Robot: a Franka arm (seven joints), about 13 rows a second.
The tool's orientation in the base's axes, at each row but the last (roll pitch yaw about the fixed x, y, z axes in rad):
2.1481, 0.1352, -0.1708
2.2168, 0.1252, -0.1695
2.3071, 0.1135, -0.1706
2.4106, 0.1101, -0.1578
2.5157, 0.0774, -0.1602
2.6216, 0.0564, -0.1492
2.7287, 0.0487, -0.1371
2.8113, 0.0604, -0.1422
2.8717, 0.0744, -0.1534
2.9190, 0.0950, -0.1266
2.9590, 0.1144, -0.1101
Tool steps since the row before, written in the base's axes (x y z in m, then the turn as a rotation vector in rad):
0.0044, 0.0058, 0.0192, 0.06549, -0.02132, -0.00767
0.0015, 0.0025, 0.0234, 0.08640, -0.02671, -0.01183
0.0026, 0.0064, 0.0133, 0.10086, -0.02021, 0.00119
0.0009, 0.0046, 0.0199, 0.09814, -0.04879, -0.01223
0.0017, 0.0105, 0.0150, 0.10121, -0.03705, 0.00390
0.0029, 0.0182, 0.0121, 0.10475, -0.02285, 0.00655
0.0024, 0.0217, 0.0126, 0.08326, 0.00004, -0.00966
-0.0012, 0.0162, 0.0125, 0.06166, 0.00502, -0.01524
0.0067, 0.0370, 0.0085, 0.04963, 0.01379, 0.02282
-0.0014, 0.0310, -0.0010, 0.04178, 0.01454, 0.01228
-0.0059, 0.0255, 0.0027, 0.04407, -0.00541, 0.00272
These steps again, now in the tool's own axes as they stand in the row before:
0.0007, 0.0128, -0.0160, 0.06857, 0.00672, 0.00741
-0.0019, 0.0170, -0.0162, 0.09044, 0.00664, 0.00971
0.0000, 0.0054, -0.0140, 0.10203, 0.01138, -0.00655
-0.0020, 0.0097, -0.0179, 0.10530, 0.02395, 0.02237
-0.0012, 0.0001, -0.0184, 0.10521, 0.02363, 0.00219
-0.0005, -0.0100, -0.0196, 0.10644, 0.01234, -0.00742
-0.0012, -0.0150, -0.0203, 0.08285, -0.01272, 0.00058
-0.0042, -0.0110, -0.0167, 0.06114, -0.01672, 0.00650
0.0003, -0.0339, -0.0183, 0.04511, -0.01345, -0.03095
-0.0052, -0.0302, -0.0053, 0.03827, -0.01568, -0.01994
-0.0089, -0.0240, -0.0061, 0.04380, 0.00194, -0.00754

